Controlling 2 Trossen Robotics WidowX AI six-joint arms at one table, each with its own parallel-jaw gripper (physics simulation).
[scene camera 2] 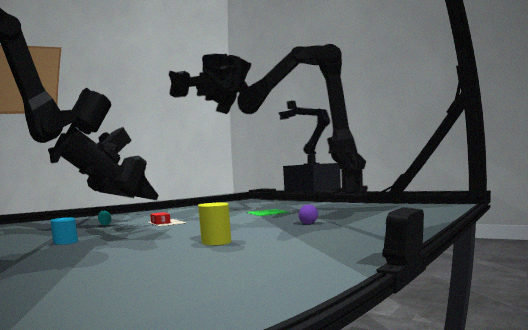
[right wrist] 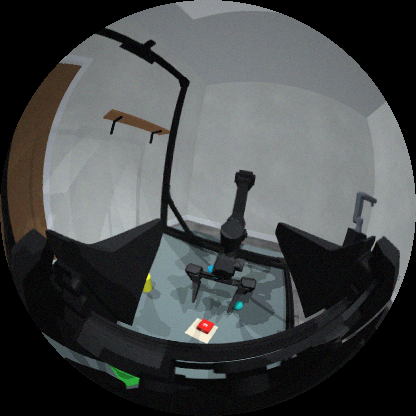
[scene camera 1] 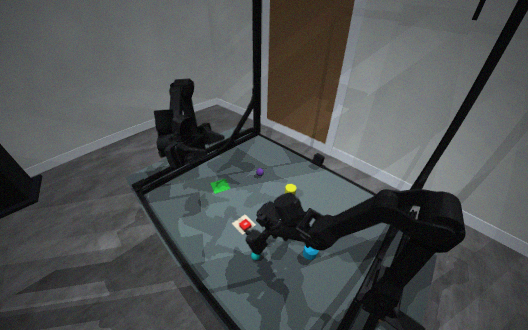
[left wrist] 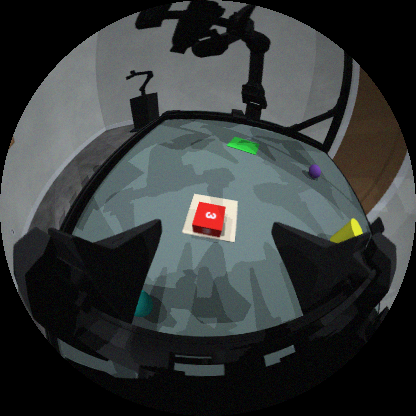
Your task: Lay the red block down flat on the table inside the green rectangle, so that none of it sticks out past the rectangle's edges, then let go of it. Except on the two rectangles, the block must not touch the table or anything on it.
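Observation:
The red block lies flat on the cream rectangle, its white 3 facing up in the left wrist view. The green rectangle lies farther off, with no block on it. My left gripper is open and empty, tilted down above the table near the block. In the left wrist view the block shows between its fingers. My right gripper is open and empty, high above the table.
A teal ball lies near the left gripper. A blue cylinder stands below the left arm. A yellow cylinder and a purple ball stand to the side.

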